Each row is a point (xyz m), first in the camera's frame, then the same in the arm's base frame.
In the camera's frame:
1: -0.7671 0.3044 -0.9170
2: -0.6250 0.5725 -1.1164
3: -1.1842 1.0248 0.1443
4: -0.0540 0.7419 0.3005
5: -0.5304 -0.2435 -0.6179
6: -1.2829 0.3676 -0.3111
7: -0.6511 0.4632 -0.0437
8: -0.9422 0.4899 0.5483
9: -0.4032 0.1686 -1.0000
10: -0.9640 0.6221 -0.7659
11: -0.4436 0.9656 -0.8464
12: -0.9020 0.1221 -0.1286
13: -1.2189 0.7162 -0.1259
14: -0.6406 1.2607 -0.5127
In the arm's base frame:
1: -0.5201 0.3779 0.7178
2: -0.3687 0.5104 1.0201
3: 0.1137 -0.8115 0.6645
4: 0.7893 -0.0001 0.1478
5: -0.5267 0.5513 0.0731
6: -0.5414 -0.3823 0.4756
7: 0.0656 -0.1244 0.2639
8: 0.1682 -0.7027 -0.0377
9: -0.3916 0.7355 0.6021
10: -0.4010 0.0371 0.8971
11: 0.1043 0.3429 1.1124
12: -0.3363 -0.1371 0.1062
13: -0.2131 -0.5673 0.6093
14: 0.2980 -0.1015 1.1592

